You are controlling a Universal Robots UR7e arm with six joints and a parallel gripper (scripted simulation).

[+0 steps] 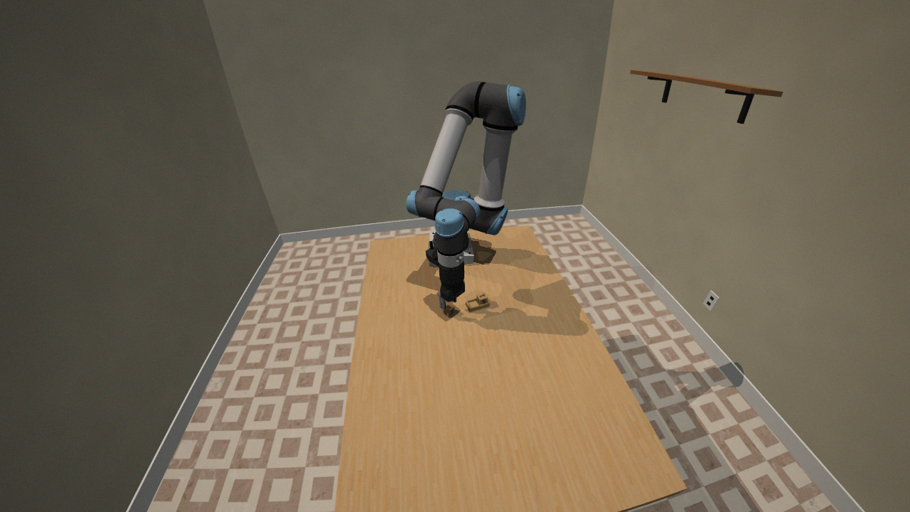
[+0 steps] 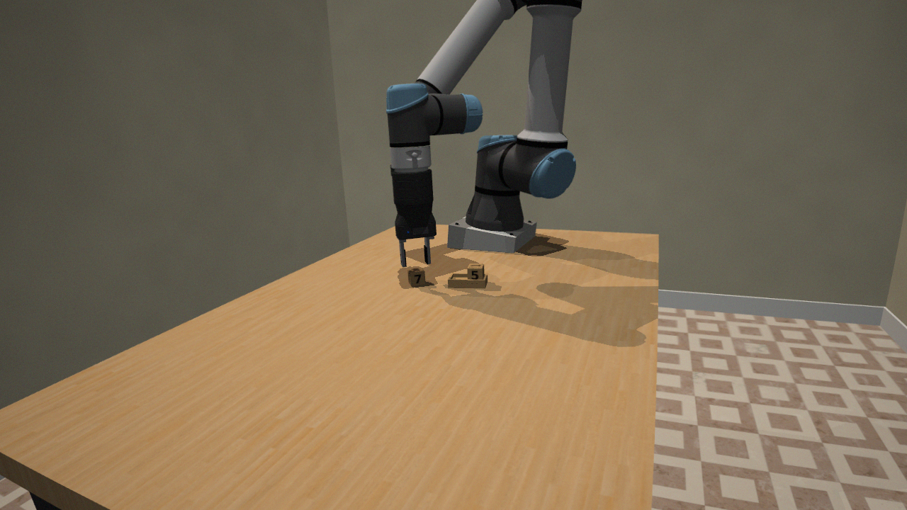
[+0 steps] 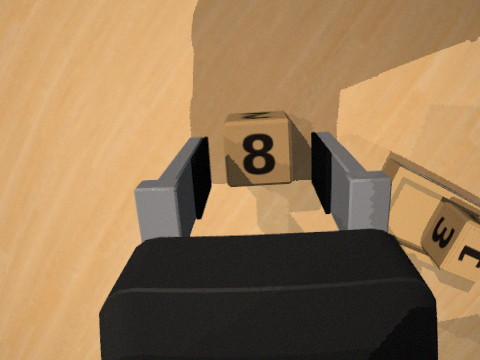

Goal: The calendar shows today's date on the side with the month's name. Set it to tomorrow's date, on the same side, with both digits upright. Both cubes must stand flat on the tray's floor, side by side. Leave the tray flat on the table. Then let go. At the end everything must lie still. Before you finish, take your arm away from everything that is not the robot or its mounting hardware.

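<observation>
The wooden digit cube lies 11 cm to the left of my hand, 5 cm behind it and 3 cm below it. From my hand the other things lie so: wooden tray 10 cm to the left, 5 cm below, 4 cm behind.
</observation>
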